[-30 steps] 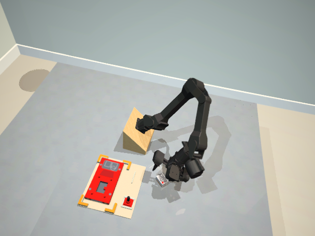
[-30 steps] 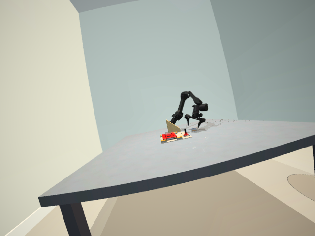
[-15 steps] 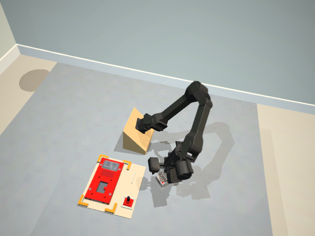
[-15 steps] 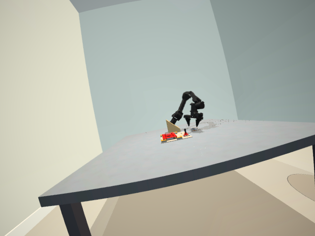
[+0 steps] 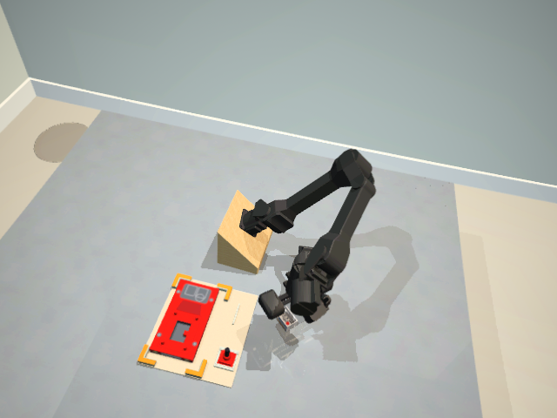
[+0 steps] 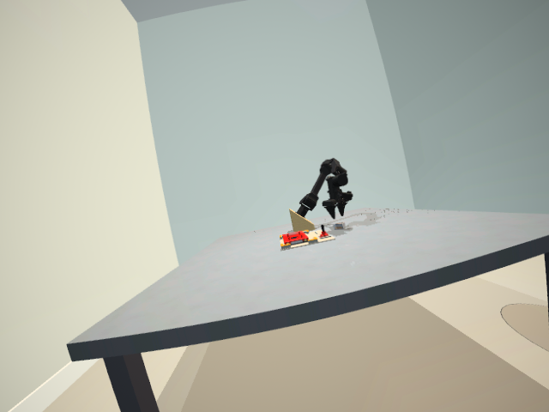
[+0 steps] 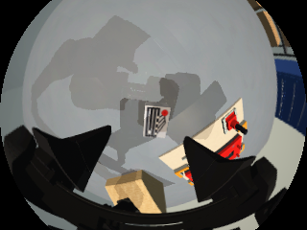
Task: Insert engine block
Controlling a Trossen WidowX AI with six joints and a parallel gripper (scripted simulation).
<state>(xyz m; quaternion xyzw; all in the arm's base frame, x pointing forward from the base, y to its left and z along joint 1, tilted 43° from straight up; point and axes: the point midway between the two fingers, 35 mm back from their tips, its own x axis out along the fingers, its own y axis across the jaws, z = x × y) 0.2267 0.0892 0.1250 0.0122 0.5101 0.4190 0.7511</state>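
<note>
The engine block is 4 cm below my gripper tip and 1 cm ahead of it.
</note>
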